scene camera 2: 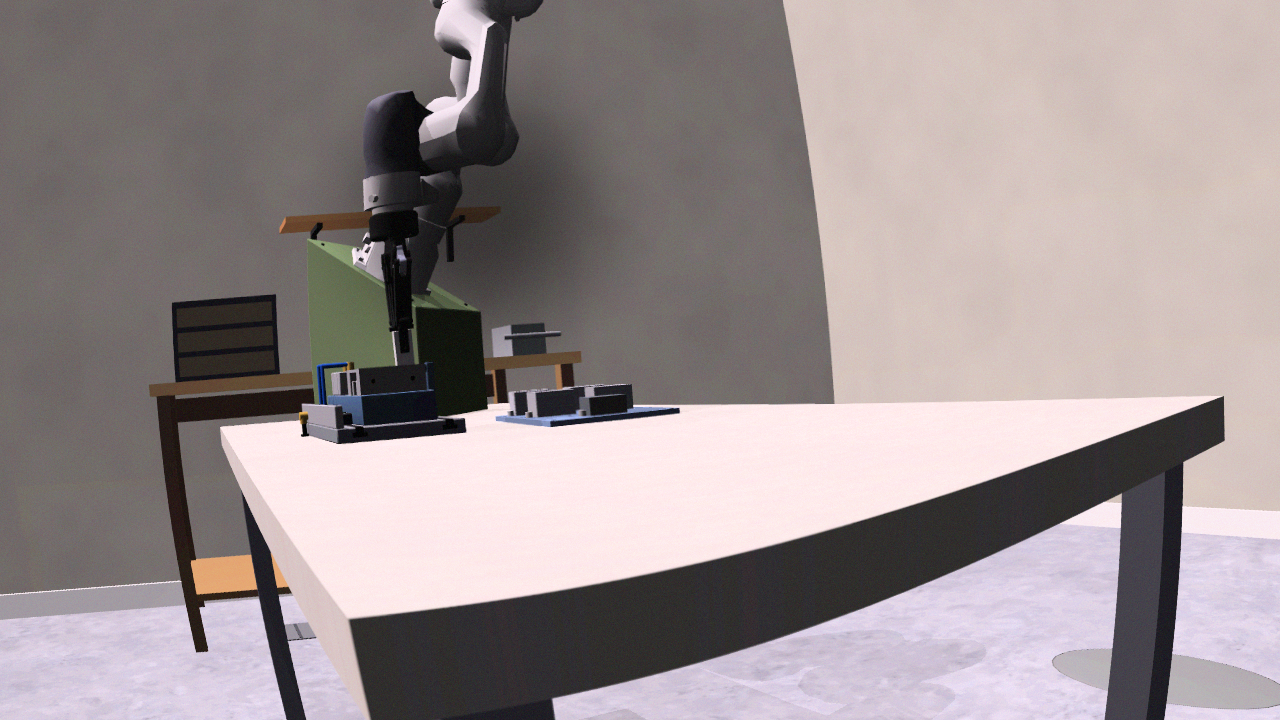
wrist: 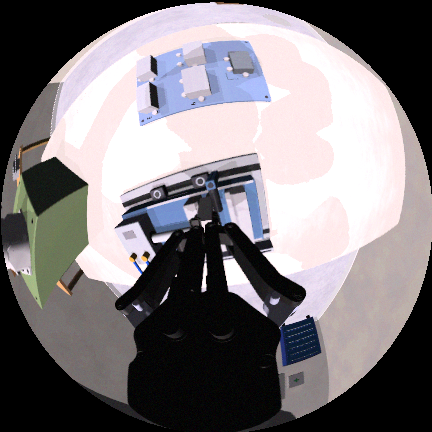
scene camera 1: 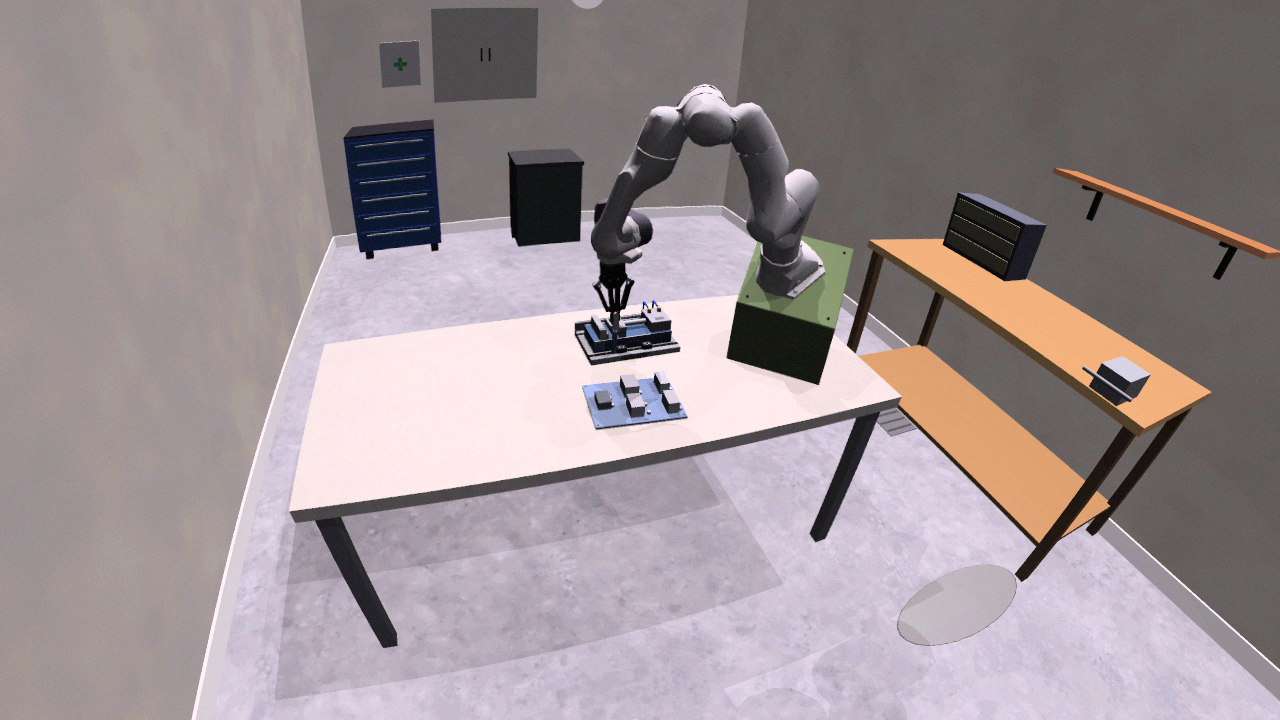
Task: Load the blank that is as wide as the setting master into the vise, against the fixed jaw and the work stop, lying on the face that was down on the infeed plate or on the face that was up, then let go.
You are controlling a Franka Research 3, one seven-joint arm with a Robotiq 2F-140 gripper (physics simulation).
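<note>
The vise [scene camera 1: 640, 336] [scene camera 2: 383, 408] [wrist: 161, 215] has a blue body and pale jaws. In the wrist view its right-hand jaw [wrist: 244, 206] and left-hand jaw [wrist: 191, 209] stand apart, and a blue-capped post [wrist: 210, 185] rises beside them. My gripper [scene camera 1: 615, 324] [scene camera 2: 403, 349] [wrist: 206, 205] is shut and empty, pointing down with its tips low at the jaw area and partly hiding it. Several grey blocks, among them one pale block [wrist: 195, 81] and a darker block [wrist: 241, 62], rest on the blue infeed plate [scene camera 1: 611, 418] [scene camera 2: 550, 421] [wrist: 220, 96]. I cannot tell which is the setting master.
The green robot pedestal [scene camera 1: 771, 333] [scene camera 2: 349, 331] [wrist: 62, 225] stands beside the vise. Yellow fittings [wrist: 145, 256] with blue hoses rise from the vise's end block [wrist: 136, 244]. A wooden side bench [scene camera 1: 1029, 308] with a drawer unit [scene camera 1: 991, 234] stands by the wall.
</note>
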